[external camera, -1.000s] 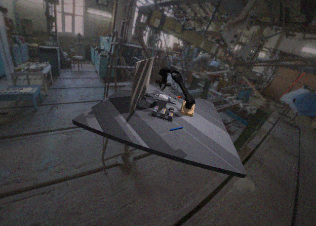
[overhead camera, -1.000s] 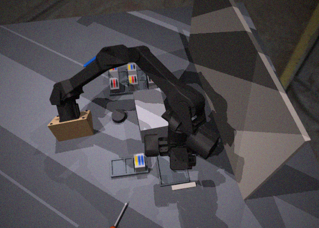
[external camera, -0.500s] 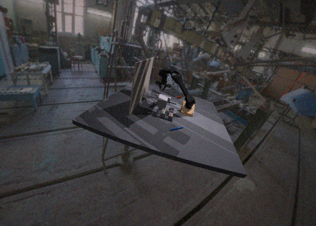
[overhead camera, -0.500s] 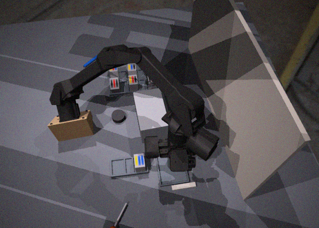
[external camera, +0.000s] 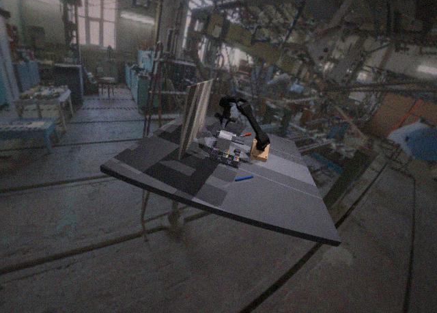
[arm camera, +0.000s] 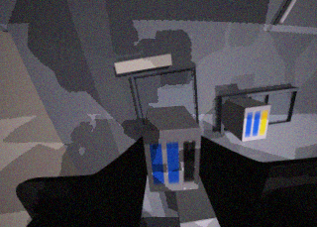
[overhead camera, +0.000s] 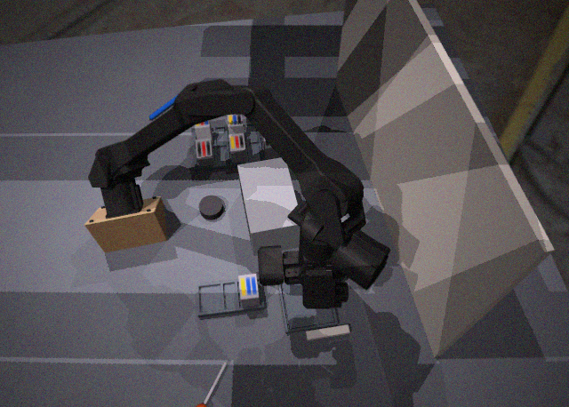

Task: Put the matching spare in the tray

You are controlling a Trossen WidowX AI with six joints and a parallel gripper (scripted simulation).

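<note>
The tray lies 90 mm below my gripper tip, 10 mm to the left of it and 10 mm behind it. From my gripper tip the other things lie so: black puck 250 mm to the left, 150 mm behind, 80 mm below; then grey spare block 20 mm above; then flat holder 150 mm behind, 90 mm below, 40 mm to the left.
</note>
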